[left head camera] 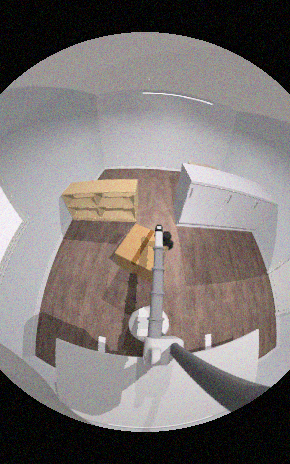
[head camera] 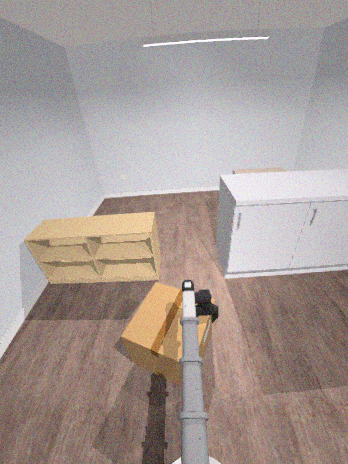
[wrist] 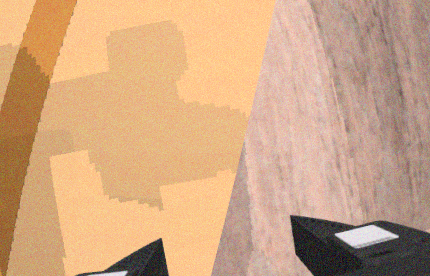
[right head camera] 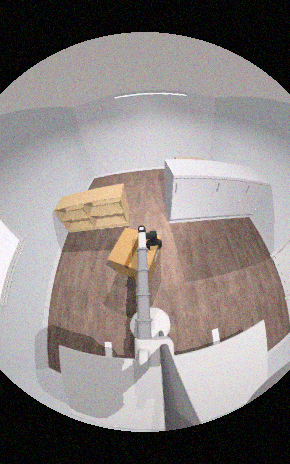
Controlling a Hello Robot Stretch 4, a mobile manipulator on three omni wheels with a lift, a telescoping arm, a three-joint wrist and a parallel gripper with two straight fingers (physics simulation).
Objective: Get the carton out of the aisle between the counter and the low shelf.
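Pixels of known places: gripper, fingertip midpoint: (head camera: 204, 321) (wrist: 229, 246) (right head camera: 153, 248); robot's base at its link origin: (left head camera: 147, 323).
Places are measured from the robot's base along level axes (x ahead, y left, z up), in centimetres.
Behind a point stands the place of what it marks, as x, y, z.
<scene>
The orange-brown carton (head camera: 145, 317) @(81.6, 28.4, 37.9) (left head camera: 129, 244) @(80.3, 27.0, 37.9) (right head camera: 120, 252) @(75.7, 27.2, 37.9) (wrist: 215, 60) @(87.4, -10.2, 37.9), with a darker tape strip, stands turned at an angle on the floor, at the near end of the passage between the low shelf (head camera: 117, 220) @(173.4, 66.1, 58.3) (left head camera: 112, 185) @(165.3, 64.9, 58.3) (right head camera: 100, 194) @(162.5, 62.5, 58.3) and the white counter (head camera: 270, 235) @(143.9, -71.5, 53.4) (left head camera: 225, 202) @(144.6, -101.3, 62.1) (right head camera: 215, 197) @(144.7, -106.2, 51.1). My gripper (head camera: 207, 311) (left head camera: 168, 242) (right head camera: 155, 241) (wrist: 229, 246) @(72.5, -8.6, 46.9) points down, open and empty, above the carton's right edge. In the wrist view one finger shows over the carton's top and the other over the floor. The arm hides part of the carton.
My extended arm (head camera: 192, 385) @(30.8, 0.0, 80.7) (left head camera: 157, 290) @(24.5, -0.1, 80.6) (right head camera: 143, 295) @(22.1, -0.5, 81.1) reaches forward over the carton's right part. A brown object (head camera: 260, 170) @(351.4, -136.9, 42.3) shows partly behind the counter. Walls stand to the left, right and back. The arm's shadow falls across the floor and carton.
</scene>
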